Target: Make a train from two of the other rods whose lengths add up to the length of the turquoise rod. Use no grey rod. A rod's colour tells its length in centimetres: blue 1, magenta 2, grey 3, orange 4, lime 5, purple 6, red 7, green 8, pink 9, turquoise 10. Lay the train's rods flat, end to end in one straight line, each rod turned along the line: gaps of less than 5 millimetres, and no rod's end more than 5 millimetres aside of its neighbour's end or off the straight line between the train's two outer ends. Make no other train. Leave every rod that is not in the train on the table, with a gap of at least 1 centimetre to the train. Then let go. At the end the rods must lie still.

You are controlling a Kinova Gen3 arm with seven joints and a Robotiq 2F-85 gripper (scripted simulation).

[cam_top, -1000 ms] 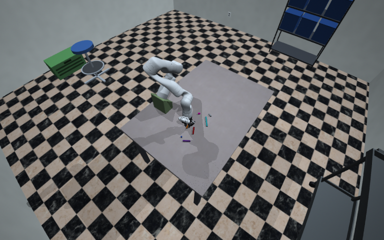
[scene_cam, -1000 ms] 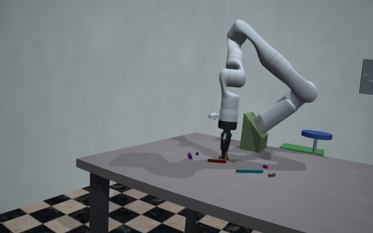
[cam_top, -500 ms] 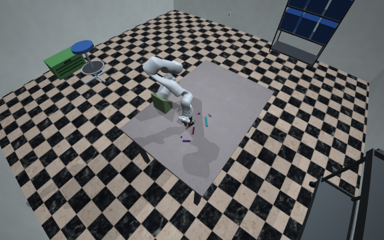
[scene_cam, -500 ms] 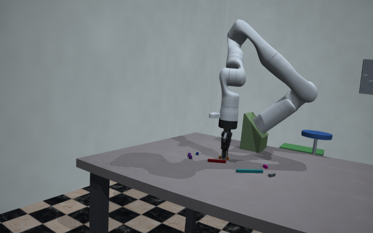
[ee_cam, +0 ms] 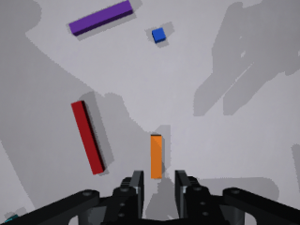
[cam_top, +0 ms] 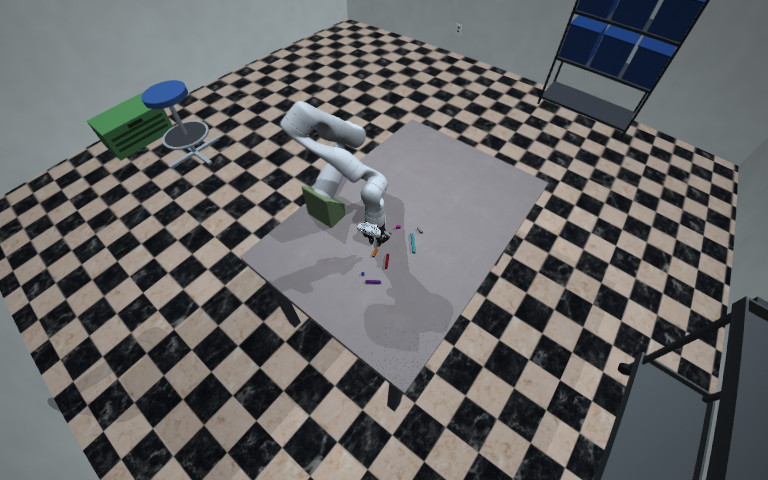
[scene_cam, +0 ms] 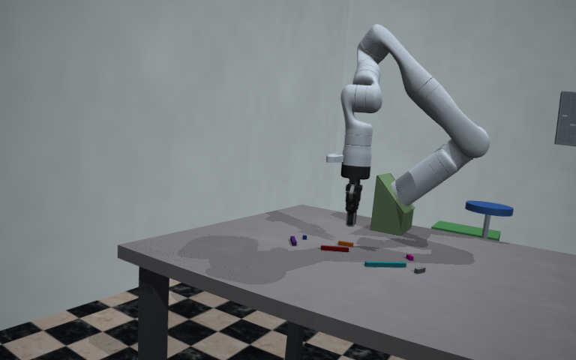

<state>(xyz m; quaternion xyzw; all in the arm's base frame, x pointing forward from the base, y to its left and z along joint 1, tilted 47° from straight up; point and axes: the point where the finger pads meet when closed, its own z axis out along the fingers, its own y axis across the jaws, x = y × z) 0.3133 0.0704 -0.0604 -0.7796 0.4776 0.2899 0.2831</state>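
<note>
My gripper is now 10 cm short of the purple rod, 11 cm to the left of it and 7 cm above it. Also, from my hand: small blue rod: 4 cm ahead, 11 cm to the right, 7 cm below; red rod: 7 cm ahead, 7 cm below; orange rod: 1 cm to the right, 7 cm below.
</note>
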